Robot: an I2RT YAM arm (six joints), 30 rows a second.
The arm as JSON. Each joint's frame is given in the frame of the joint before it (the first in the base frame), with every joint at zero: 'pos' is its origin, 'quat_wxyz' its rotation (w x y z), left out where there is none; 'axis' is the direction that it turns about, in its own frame. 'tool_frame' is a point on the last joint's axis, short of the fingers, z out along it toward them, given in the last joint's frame.
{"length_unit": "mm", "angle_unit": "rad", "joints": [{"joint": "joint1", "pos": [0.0, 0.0, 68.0], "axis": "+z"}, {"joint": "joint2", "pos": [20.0, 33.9, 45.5], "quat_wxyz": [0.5, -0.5, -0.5, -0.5], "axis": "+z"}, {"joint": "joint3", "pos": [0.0, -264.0, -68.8], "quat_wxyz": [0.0, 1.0, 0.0, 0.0], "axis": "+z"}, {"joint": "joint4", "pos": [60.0, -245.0, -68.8], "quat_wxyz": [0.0, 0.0, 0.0, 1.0], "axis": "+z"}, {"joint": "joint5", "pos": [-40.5, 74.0, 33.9], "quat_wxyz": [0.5, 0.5, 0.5, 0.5], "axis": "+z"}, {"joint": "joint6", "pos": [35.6, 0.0, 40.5], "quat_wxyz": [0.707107, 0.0, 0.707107, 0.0], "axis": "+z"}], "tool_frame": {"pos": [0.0, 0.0, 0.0], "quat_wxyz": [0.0, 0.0, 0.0, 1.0]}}
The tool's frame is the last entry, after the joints.
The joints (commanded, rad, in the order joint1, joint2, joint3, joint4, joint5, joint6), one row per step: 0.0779 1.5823 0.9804 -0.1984 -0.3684 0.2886; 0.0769 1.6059 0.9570 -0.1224 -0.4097 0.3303; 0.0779 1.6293 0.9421 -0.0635 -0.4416 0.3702; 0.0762 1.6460 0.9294 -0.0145 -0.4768 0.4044; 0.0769 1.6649 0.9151 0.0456 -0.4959 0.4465; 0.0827 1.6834 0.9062 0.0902 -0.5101 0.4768; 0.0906 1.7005 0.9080 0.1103 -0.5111 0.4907; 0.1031 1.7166 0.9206 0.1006 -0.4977 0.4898; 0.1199 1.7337 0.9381 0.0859 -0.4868 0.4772; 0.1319 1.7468 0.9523 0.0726 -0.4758 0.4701; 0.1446 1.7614 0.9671 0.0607 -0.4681 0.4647; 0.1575 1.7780 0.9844 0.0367 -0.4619 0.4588
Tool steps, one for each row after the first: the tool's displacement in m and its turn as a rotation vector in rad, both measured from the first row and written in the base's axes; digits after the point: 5 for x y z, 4 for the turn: 0.00350 0.00130 -0.00854 0.0573 -0.0088 0.0009; 0.00670 0.00292 -0.01571 0.1058 -0.0092 -0.0003; 0.00877 0.00363 -0.02074 0.1524 -0.0098 0.0031; 0.01132 0.00467 -0.02619 0.1934 -0.0147 -0.0061; 0.01339 0.00729 -0.03114 0.2230 -0.0149 -0.0066; 0.01579 0.01030 -0.03458 0.2328 -0.0119 -0.0060; 0.01822 0.01454 -0.03713 0.2224 0.0001 -0.0047; 0.02097 0.02051 -0.03901 0.2061 0.0084 0.0102; 0.02310 0.02476 -0.04045 0.1931 0.0166 0.0171; 0.02535 0.02947 -0.04211 0.1832 0.0255 0.0264; 0.02723 0.03431 -0.04471 0.1722 0.0459 0.0364
